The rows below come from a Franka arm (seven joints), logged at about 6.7 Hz.
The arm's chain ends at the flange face. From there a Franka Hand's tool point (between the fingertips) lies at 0.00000 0.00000 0.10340 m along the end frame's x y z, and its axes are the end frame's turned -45 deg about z.
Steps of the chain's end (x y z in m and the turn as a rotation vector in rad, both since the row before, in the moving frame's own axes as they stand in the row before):
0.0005 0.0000 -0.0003 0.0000 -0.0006 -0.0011
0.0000 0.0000 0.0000 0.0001 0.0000 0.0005
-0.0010 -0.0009 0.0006 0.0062 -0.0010 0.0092
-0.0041 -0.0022 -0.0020 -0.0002 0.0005 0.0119
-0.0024 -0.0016 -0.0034 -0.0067 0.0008 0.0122
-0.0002 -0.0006 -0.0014 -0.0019 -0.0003 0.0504
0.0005 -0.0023 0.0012 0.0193 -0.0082 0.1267
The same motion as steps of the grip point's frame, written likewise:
0.0003 0.0003 -0.0003 0.0004 -0.0004 -0.0011
0.0000 0.0000 0.0000 0.0001 0.0001 0.0005
0.0003 -0.0019 0.0006 0.0051 0.0037 0.0092
-0.0013 -0.0044 -0.0020 -0.0005 0.0002 0.0119
-0.0010 -0.0023 -0.0034 -0.0053 -0.0042 0.0122
0.0001 -0.0005 -0.0014 -0.0011 -0.0016 0.0504
0.0029 -0.0032 0.0012 0.0194 0.0078 0.1267

